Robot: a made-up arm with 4 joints.
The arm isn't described. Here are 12 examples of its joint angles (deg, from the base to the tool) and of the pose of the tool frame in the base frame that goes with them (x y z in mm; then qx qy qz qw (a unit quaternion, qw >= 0)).
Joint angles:
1: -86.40 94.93 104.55 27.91
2: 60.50 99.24 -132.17 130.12
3: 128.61 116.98 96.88 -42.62
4: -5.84 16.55 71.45 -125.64
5: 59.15 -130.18 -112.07 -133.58
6: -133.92 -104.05 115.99 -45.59
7: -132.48 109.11 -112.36 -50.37
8: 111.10 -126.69 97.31 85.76
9: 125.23 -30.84 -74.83 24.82
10: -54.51 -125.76 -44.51 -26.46
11: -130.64 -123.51 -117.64 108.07
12: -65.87 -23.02 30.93 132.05
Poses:
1: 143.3 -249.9 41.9 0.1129 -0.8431 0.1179 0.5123
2: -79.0 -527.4 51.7 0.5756 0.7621 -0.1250 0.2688
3: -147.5 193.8 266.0 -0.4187 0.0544 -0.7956 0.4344
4: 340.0 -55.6 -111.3 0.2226 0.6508 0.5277 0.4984
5: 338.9 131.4 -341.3 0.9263 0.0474 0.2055 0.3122
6: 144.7 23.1 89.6 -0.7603 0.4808 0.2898 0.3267
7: 170.5 304.2 52.8 0.3095 -0.0255 0.7733 0.5528
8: -199.3 -133.5 280.8 -0.3091 -0.0423 0.1026 0.9445
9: 205.3 352.3 444.7 -0.2842 -0.4579 0.8347 0.1130
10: -188.8 -442.4 -41.3 0.1935 0.9110 0.1548 0.3297
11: -559.6 -199.7 -160.5 0.2186 -0.3092 -0.1445 0.9142
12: -208.8 -27.4 -281.3 -0.3784 -0.6900 -0.5227 0.3280
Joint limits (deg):
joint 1: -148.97..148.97
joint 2: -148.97..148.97
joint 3: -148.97..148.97
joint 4: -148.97..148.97
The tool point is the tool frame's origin. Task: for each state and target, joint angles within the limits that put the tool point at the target. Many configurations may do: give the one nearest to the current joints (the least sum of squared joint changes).
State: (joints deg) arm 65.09 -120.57 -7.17 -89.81
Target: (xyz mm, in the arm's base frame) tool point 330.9 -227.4 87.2
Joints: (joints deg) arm 76.26 -128.64 22.00 -80.63
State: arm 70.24 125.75 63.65 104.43
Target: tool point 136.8 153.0 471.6
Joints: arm 25.93 148.97 64.23 148.56
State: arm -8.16 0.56 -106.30 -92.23
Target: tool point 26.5 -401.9 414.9
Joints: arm -17.84 6.02 -57.15 -64.72
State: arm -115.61 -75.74 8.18 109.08
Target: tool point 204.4 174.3 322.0
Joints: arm -147.62 -118.83 52.04 106.86
